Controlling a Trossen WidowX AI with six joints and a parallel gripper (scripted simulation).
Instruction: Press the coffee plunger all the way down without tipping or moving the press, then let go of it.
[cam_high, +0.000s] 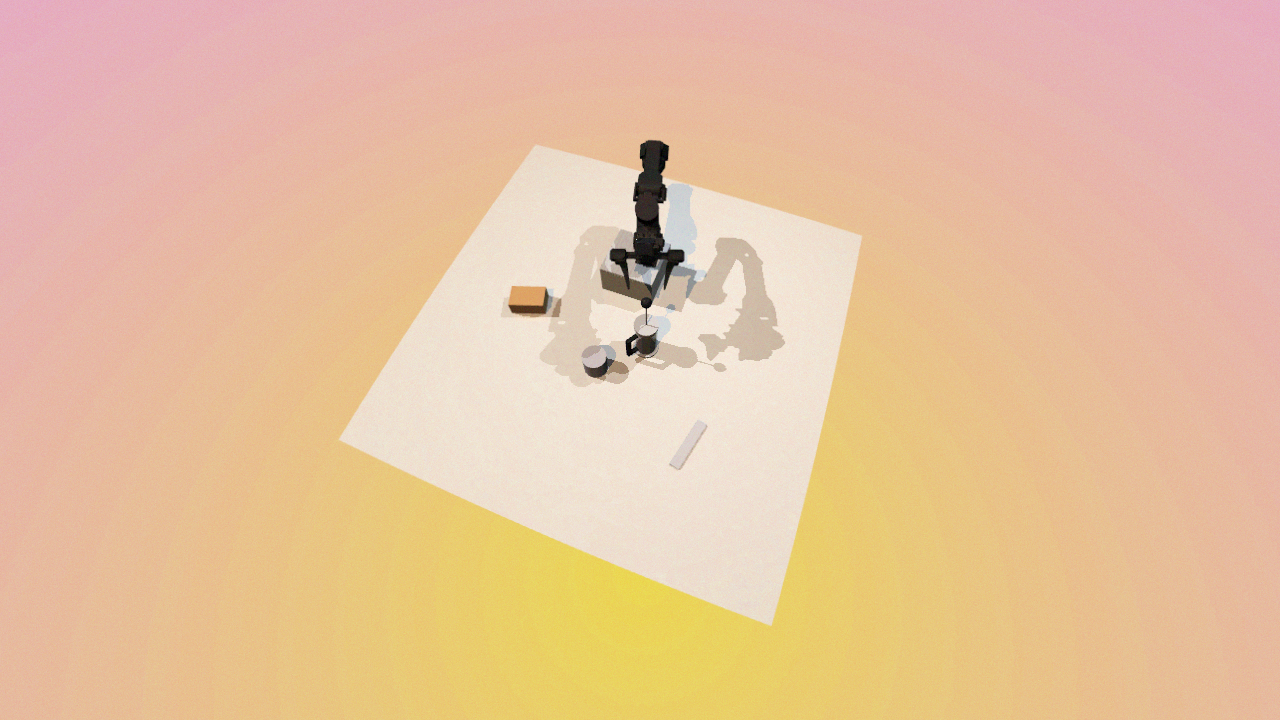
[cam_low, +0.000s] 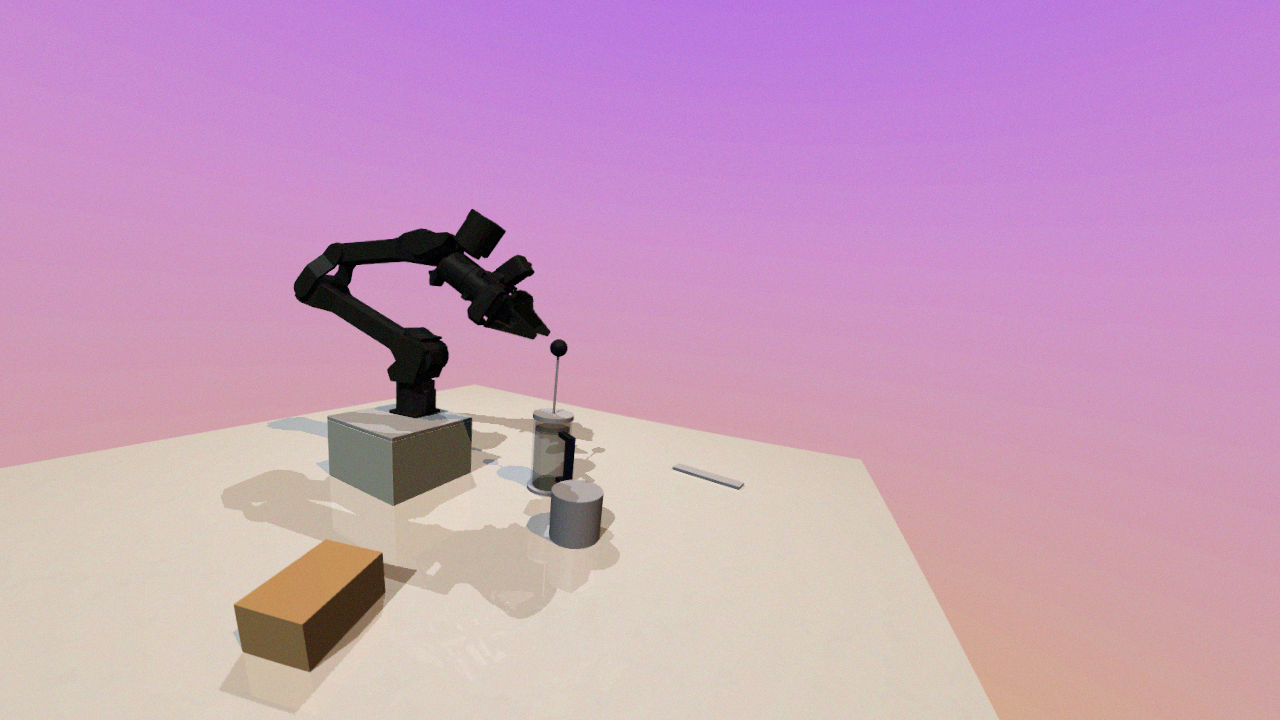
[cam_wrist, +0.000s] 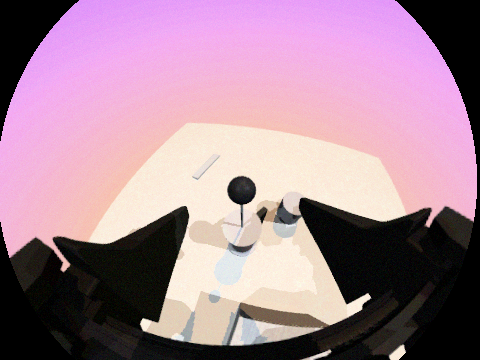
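Now: gripper tip 40 mm short of the glass coffee press and 140 mm above it. Also, from my gripper tip: grey cup 130 mm ahead, 120 mm to the right, 230 mm below; then orange box 30 mm behind, 390 mm to the right, 240 mm below.
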